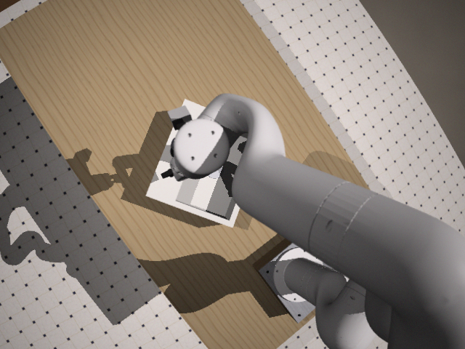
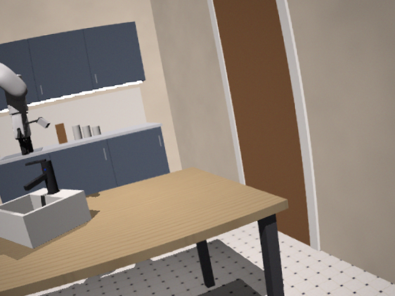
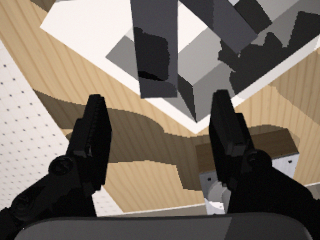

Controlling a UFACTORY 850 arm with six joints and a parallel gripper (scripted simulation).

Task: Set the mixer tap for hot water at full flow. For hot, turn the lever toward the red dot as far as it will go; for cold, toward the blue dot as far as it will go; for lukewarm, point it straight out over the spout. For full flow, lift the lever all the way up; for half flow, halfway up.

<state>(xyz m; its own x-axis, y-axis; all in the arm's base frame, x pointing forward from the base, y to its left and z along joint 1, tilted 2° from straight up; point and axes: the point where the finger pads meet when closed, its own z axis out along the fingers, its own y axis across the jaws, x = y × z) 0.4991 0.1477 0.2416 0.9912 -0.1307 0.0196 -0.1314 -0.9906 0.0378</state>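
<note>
My gripper is now 60 mm above the black lever and 20 mm short of it. Also, from my hand: white sink basin (290 mm below, 80 mm to the right, 30 mm behind).
</note>
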